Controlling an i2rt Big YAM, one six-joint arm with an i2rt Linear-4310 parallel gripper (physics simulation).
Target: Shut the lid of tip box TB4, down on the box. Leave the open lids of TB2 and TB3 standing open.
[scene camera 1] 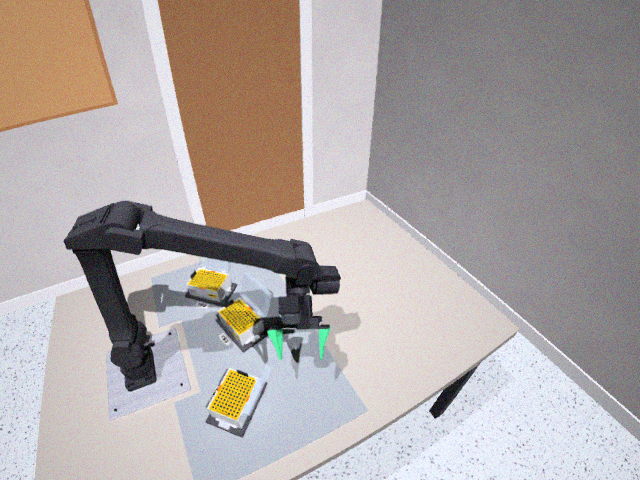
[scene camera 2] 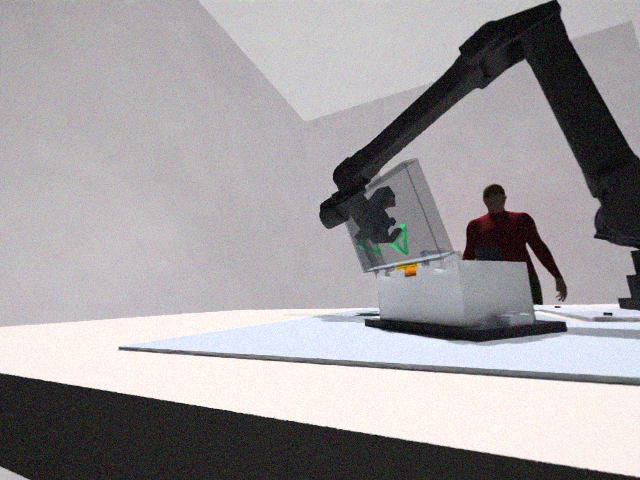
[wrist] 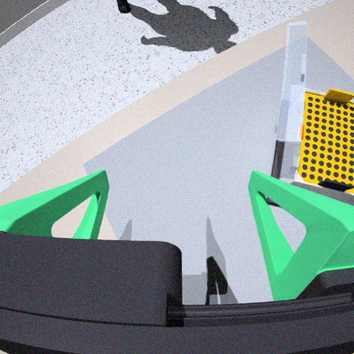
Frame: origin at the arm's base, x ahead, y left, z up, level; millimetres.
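Seen in the pictures: gripper, fingertip midpoint: [scene camera 1: 301,359] [scene camera 2: 393,254]; arm's base, origin of the base link: [scene camera 1: 140,369].
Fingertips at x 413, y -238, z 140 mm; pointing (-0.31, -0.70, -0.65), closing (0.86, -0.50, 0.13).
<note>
Pixels of each thing's top centre, then the offset from my fingertips to it. Level surfaces: height alone.
- front box, middle of its top: [scene camera 2: 449,263] [scene camera 1: 205,280] dx -149, dy +447, dz -79 mm
- middle box, middle of its top: [scene camera 1: 238,312] dx -86, dy +261, dz -70 mm
- back box, middle of its top: [scene camera 2: 440,255] [scene camera 1: 206,276] dx -141, dy +456, dz -70 mm
- grey-blue mat, its level: dz -145 mm
- beige table, its level: dz -148 mm
Three tip boxes with yellow racks and raised clear lids stand on the mat; I cannot read their TB labels. The front box [scene camera 1: 233,396] [scene camera 2: 423,295] [wrist: 328,142] has its lid [scene camera 2: 426,198] [wrist: 295,80] open, leaning back past upright. The middle box [scene camera 1: 239,319] has its open lid [scene camera 1: 254,292] on its far right side. The back box [scene camera 1: 208,283] is farthest away; its lid is faint. My gripper [scene camera 1: 301,358] [scene camera 2: 391,253] [wrist: 178,178] is open and empty, above the mat, right of the middle box and behind the front box's lid in scene camera 2.
The grey-blue mat [scene camera 1: 320,397] [scene camera 2: 248,346] [wrist: 200,130] lies on the beige table [scene camera 1: 413,310]. The arm's base plate [scene camera 1: 155,392] is at the left. A wall runs along the table's far right. A person in red [scene camera 2: 498,232] stands behind the table in scene camera 2.
</note>
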